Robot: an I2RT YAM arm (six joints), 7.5 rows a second.
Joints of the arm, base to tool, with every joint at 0 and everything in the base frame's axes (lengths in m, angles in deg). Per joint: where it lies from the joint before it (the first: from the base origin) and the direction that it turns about. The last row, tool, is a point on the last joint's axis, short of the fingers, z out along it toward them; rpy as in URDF.
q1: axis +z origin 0 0 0.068
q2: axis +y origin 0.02 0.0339 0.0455
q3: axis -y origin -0.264 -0.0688 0
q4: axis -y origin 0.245 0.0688 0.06
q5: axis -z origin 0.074 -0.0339 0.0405
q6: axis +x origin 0.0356 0 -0.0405
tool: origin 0 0 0 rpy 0 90 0
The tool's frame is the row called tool.
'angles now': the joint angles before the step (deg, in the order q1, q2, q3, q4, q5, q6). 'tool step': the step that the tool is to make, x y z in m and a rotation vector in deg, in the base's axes. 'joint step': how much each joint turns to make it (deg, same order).
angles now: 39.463 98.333 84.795 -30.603 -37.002 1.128
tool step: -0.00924 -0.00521 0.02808 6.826 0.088 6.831
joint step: -0.351 -2.438 2.049 -1.022 -8.902 -1.201
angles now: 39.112 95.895 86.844 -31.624 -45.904 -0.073
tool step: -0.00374 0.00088 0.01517 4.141 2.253 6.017
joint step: -0.001 0.276 3.117 -2.424 -7.586 -0.587
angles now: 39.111 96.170 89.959 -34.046 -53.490 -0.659
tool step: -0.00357 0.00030 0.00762 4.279 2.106 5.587
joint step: 0.006 -0.055 0.820 0.206 -7.264 0.017
